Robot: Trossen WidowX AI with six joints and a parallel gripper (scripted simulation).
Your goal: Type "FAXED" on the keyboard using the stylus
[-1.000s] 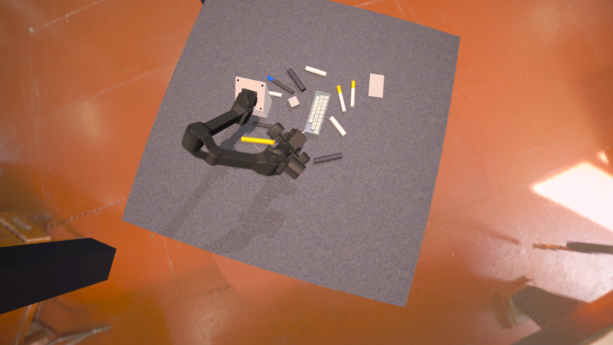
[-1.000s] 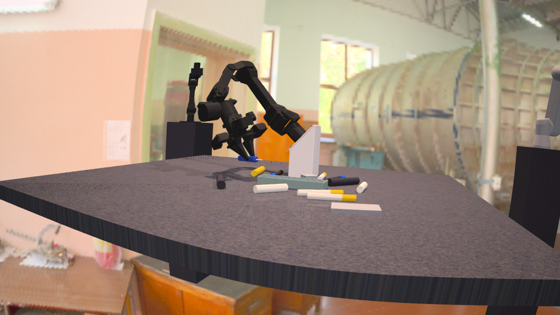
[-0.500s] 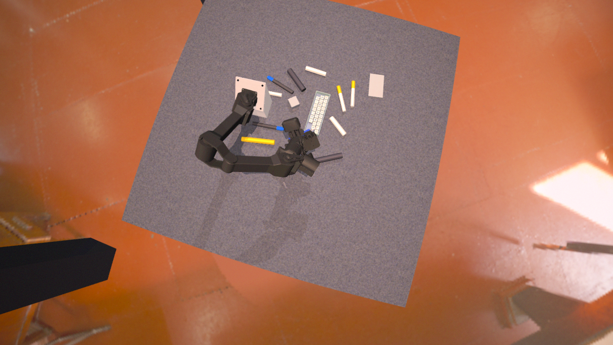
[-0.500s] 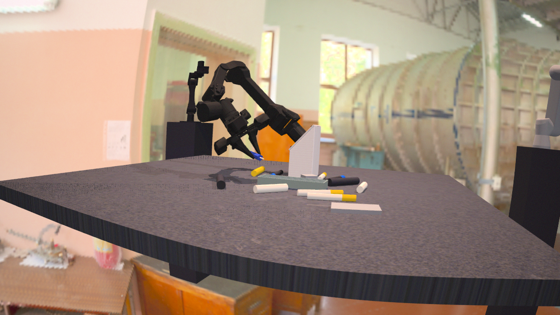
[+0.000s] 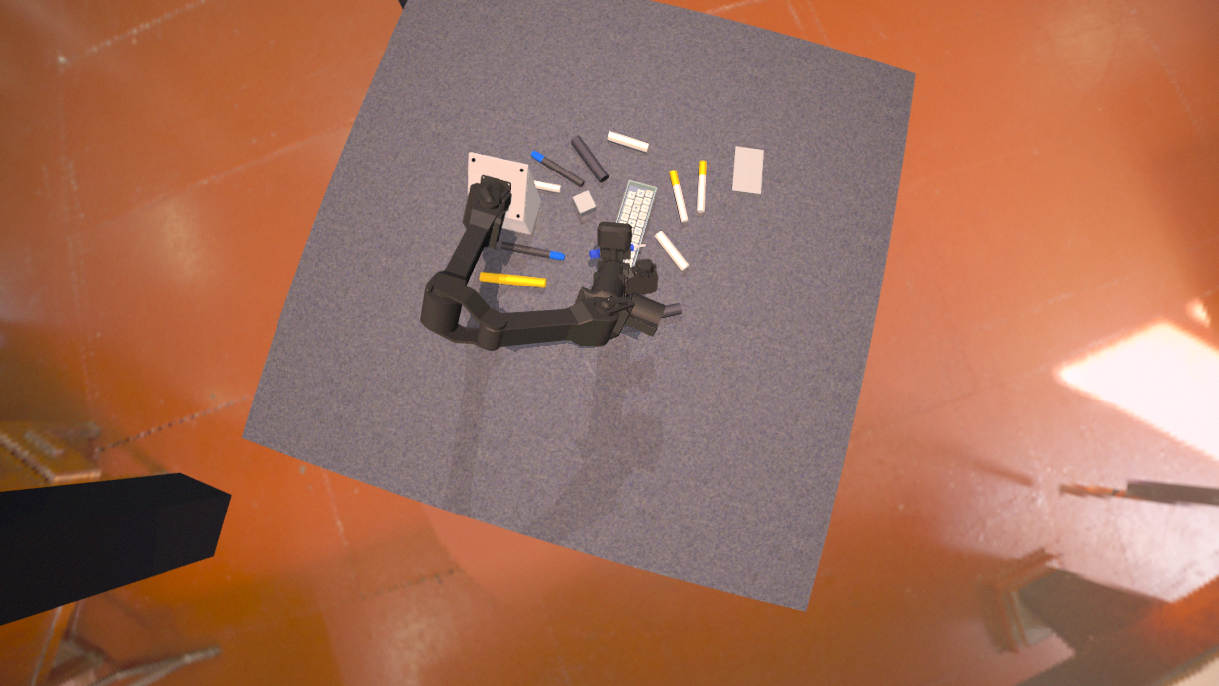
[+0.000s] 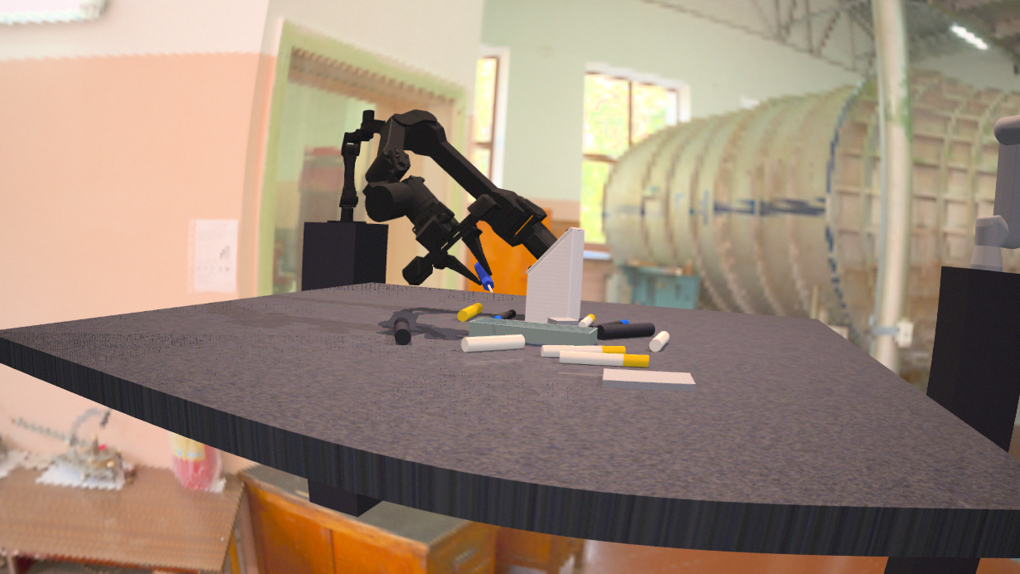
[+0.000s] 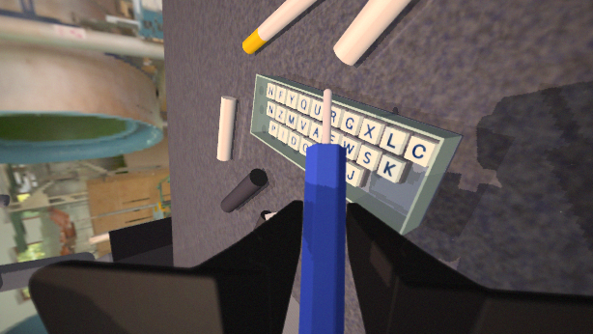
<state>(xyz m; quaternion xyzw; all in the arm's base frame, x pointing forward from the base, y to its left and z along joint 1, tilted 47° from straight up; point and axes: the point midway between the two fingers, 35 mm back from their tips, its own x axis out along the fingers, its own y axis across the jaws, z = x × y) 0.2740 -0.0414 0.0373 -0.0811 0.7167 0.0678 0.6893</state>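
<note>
The thin grey tip lies 4 cm ahead of my gripper tip, 2 cm to the left of it and 1 cm below it. The rest, counted from my gripper tip: blue stylus 1 cm ahead, 1 cm to the left; then yellow cylinder 21 cm behind, 11 cm to the right, 8 cm below.
</note>
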